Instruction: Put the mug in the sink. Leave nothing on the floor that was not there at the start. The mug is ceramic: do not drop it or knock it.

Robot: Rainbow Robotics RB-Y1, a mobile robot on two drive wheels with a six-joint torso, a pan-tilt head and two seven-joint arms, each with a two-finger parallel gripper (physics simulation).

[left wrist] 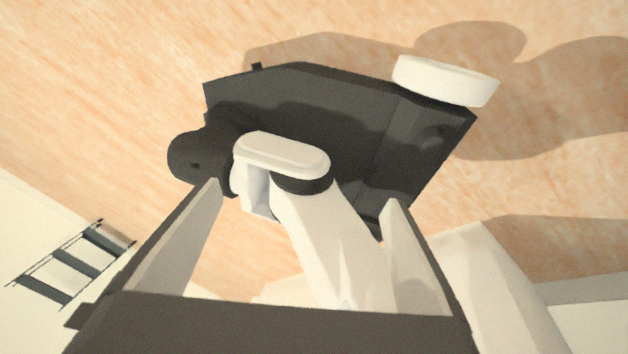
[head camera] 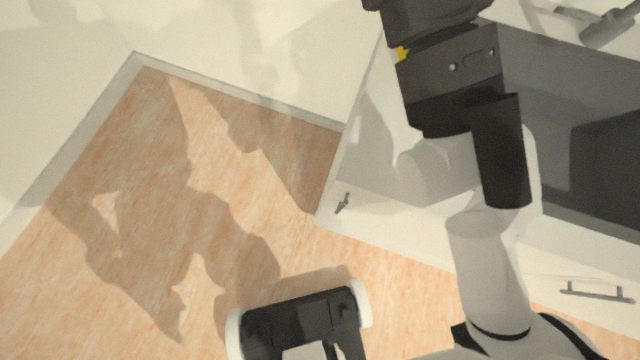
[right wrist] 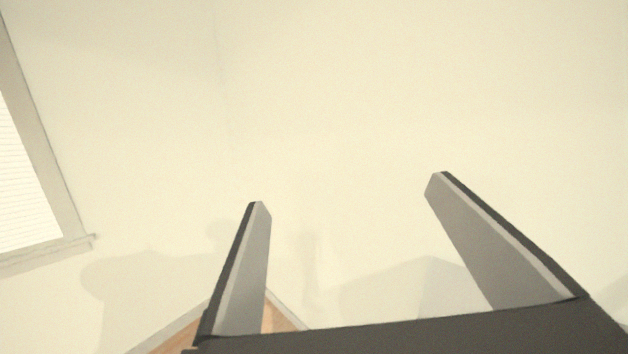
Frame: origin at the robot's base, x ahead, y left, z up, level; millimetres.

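Where they show: left gripper, fingertip midpoint: (left wrist: pixel 304 198); right gripper, fingertip midpoint: (right wrist: pixel 344 197); robot's base, origin of the base link: (head camera: pixel 300 313).
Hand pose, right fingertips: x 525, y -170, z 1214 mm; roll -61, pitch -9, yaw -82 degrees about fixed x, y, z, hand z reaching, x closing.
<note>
Things, the pixels of their centre, and the offset from my right fingertips. "spot": a spot on its surface instead. Level surfaces: height alone.
- yellow thing, body centre: (head camera: pixel 419 53) dx +56, dy -173, dz -281 mm
- wood floor, its level: dz -1213 mm
- window, surface spot: (right wrist: pixel 25 190) spot: dx +282, dy +1220, dz -135 mm
The mug cannot be made out in any view. A yellow thing (head camera: pixel 401 53) shows at the left edge of my right arm in the head camera, mostly hidden, too little to name. The grey sink (head camera: pixel 590 80) is at the right of the head camera, partly behind my right arm. My right gripper (right wrist: pixel 344 197) is open and empty in the right wrist view, with pale wall beyond its fingers. Its fingertips do not show in the head camera. My left gripper (left wrist: pixel 304 198) is open and empty, above the robot's own base and torso in the left wrist view.
A faucet (head camera: pixel 607 27) stands beyond the sink. The white cabinet front (head camera: pixel 385 210) has metal handles. The robot's dark base (head camera: pixel 300 320) (left wrist: pixel 310 95) stands on the wood floor (head camera: pixel 150 220). A dark ladder-like frame (left wrist: pixel 77 254) shows at the left wrist view's lower left. A window (right wrist: pixel 25 190) is at left.
</note>
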